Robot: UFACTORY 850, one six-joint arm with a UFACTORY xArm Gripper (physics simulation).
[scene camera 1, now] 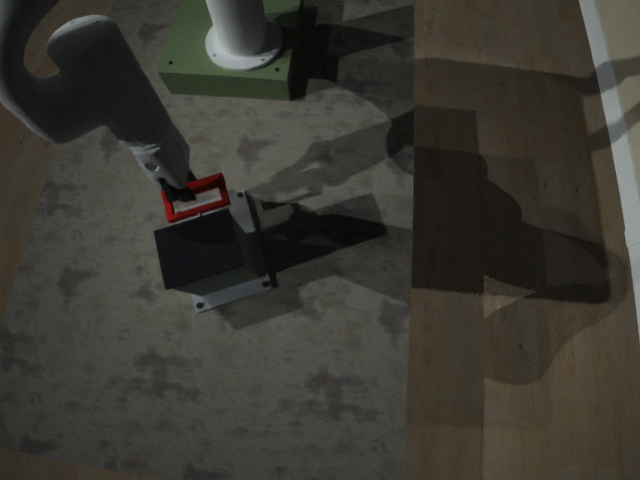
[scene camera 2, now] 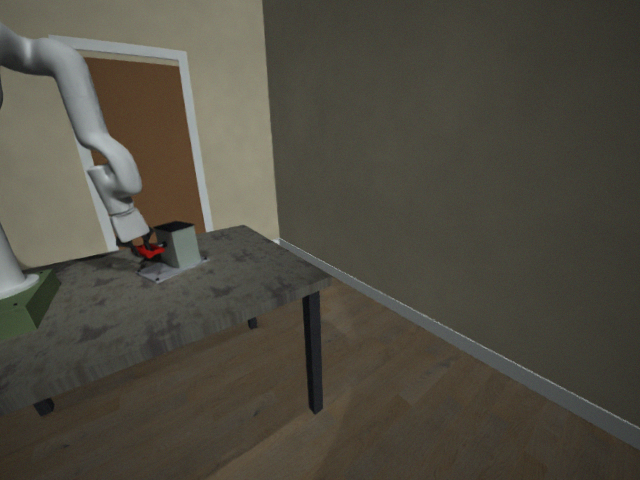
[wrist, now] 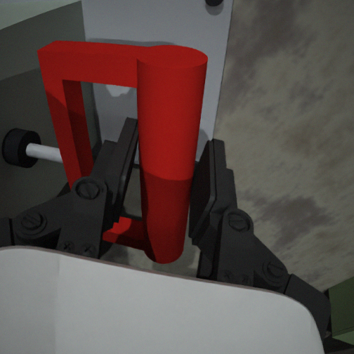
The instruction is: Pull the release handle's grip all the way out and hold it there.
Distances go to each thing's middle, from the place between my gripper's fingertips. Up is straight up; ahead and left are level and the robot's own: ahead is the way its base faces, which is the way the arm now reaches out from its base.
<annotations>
The light base plate [scene camera 1: 239, 209] lies 90 mm ahead of my hand, 60 mm to the left of it and 100 mm below it.
</annotations>
